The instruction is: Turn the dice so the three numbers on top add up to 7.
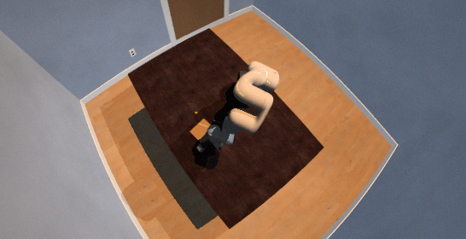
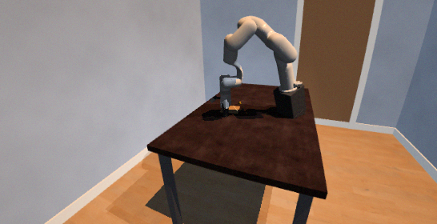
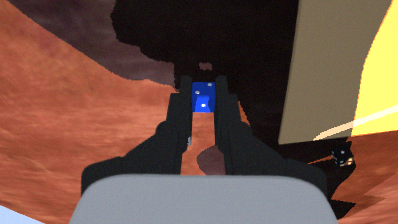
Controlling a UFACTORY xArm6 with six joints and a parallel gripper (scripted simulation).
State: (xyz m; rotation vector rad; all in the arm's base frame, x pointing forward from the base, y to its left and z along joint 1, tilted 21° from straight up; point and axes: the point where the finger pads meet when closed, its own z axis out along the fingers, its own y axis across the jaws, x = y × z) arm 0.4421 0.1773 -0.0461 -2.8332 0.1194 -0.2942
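Now: the mat 130 mm to the right of my hand, 20 mm below it and 10 mm ahead of it. From my hand the other things lie so: blue die: 10 mm below; then yellow die: 280 mm to the right, 30 mm behind, 10 mm below; then black die: 150 mm to the right, 90 mm behind, 10 mm below.
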